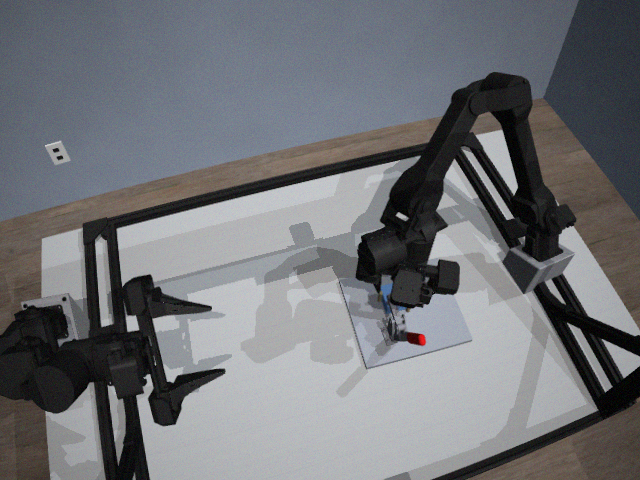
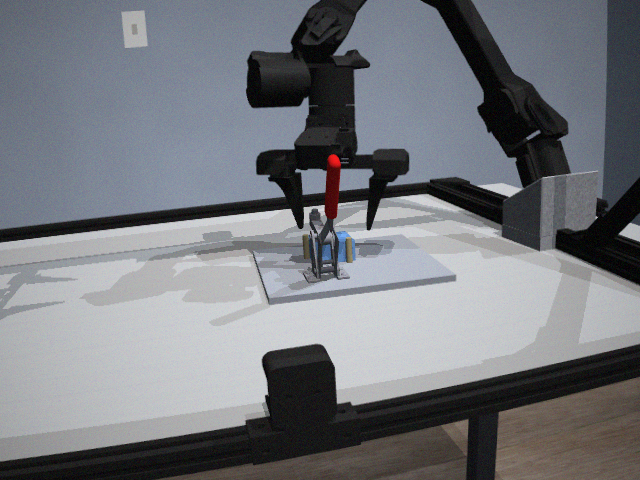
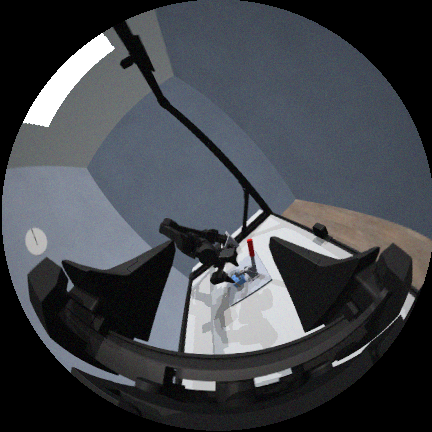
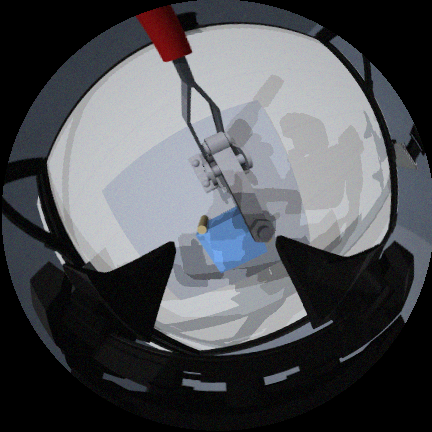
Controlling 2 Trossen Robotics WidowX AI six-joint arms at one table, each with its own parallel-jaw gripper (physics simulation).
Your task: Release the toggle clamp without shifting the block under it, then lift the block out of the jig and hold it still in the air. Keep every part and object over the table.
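Frame: origin at the left arm's base, x right, y ahead, z up, level; centimetres.
Seen in the pictures: left gripper, fingertip midpoint: (image 1: 218,340) (image 3: 222,243); right gripper, fingertip midpoint: (image 4: 226,244); left arm's base, origin of the base link: (image 1: 49,323); right arm's base, origin of the base link: (image 1: 542,250) (image 2: 549,185) (image 3: 224,239).
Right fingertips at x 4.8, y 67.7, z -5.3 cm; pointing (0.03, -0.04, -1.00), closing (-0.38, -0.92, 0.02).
Observation:
Pixels of each thing's top centre, then the offset from my right fingertips to it. "*": a spot on its surface instead. Level surfaces: height alone.
- blue block, middle of its top: (image 4: 233,244) (image 2: 329,237) (image 1: 396,293) (image 3: 236,277) dz -1.4, dx -1.1, dy -0.5 cm
- grey jig plate, middle of its top: (image 4: 209,219) (image 2: 345,261) (image 1: 405,309) (image 3: 243,275) dz -4.1, dx +1.4, dy +0.9 cm
- toggle clamp's red handle, surface spot: (image 2: 333,186) (image 1: 418,344) (image 3: 252,245) * dz +8.1, dx +14.1, dy -2.3 cm
- white table, its level: dz -4.9 cm
A blue block (image 1: 386,287) (image 2: 342,242) (image 3: 237,279) (image 4: 225,247) sits on the grey jig plate (image 1: 439,330) (image 2: 408,268) (image 4: 150,195) beside brass pins (image 2: 349,250) (image 4: 203,225). The toggle clamp's red handle (image 1: 416,338) (image 2: 333,186) (image 3: 250,248) (image 4: 167,37) stands nearly upright. The clamp arm (image 4: 235,185) reaches over one side of the block; whether its bolt (image 2: 314,212) (image 4: 262,230) touches the block, I cannot tell. My right gripper (image 2: 334,227) (image 4: 226,244) is open, pointing down, fingertips above and to either side of the block. My left gripper (image 1: 218,339) is open and empty, far left of the plate.
A black frame rail (image 1: 268,183) (image 2: 516,379) runs around the white table (image 1: 289,413) (image 2: 155,361). A black block-shaped mount (image 2: 299,384) stands on the near rail. A grey bracket (image 1: 540,268) (image 2: 568,206) sits at the right arm's base.

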